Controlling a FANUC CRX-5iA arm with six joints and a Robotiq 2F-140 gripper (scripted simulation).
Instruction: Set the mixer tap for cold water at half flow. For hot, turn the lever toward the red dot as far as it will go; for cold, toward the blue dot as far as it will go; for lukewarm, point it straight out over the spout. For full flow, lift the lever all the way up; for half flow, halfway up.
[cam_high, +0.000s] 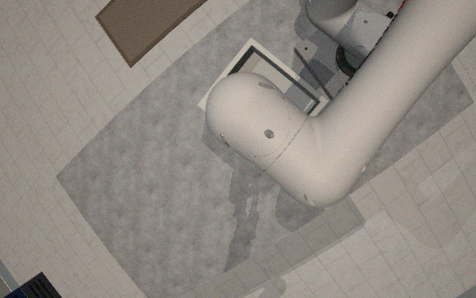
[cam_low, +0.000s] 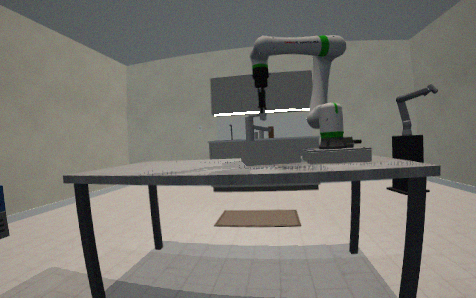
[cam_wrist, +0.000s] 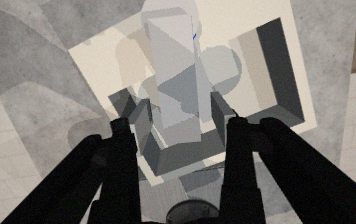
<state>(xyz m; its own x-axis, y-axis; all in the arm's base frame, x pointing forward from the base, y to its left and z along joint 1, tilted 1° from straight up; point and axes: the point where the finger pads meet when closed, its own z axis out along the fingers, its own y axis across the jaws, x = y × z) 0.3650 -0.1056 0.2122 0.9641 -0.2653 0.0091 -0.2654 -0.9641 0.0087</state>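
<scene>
The grey tap lever is 3 cm ahead of my hand and 1 cm to the right of it. The rest, counted from my hand: sink basin 4 cm behind, 3 cm to the right, 24 cm below; then mixer tap 5 cm ahead, 2 cm to the right, 5 cm below.
</scene>
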